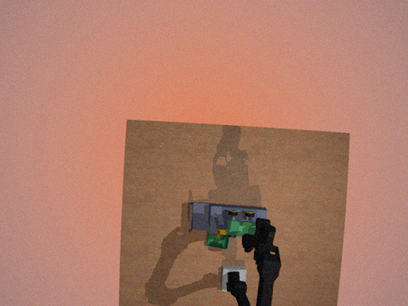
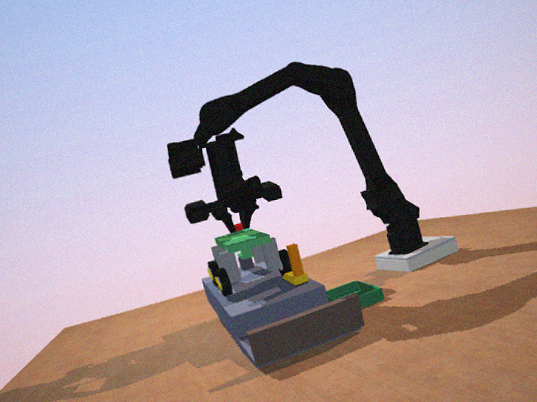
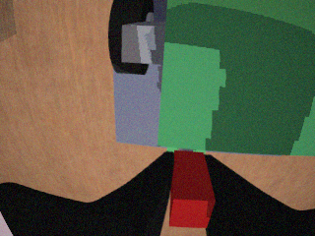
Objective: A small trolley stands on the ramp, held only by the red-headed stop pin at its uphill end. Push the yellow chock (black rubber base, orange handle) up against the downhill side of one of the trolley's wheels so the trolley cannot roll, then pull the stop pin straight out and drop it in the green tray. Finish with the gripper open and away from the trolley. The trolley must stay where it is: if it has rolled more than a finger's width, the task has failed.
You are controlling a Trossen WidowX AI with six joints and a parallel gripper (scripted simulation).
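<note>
The yellow chock is 1 cm behind my gripper tip, 18 cm to the left of it and 6 cm below it. Also, from my gripper tip: grey ramp (3 cm ahead, 10 cm to the left, 9 cm below); then trolley (3 cm ahead, 9 cm to the left, 3 cm below); then stop pin (right at my gripper tip).
</note>
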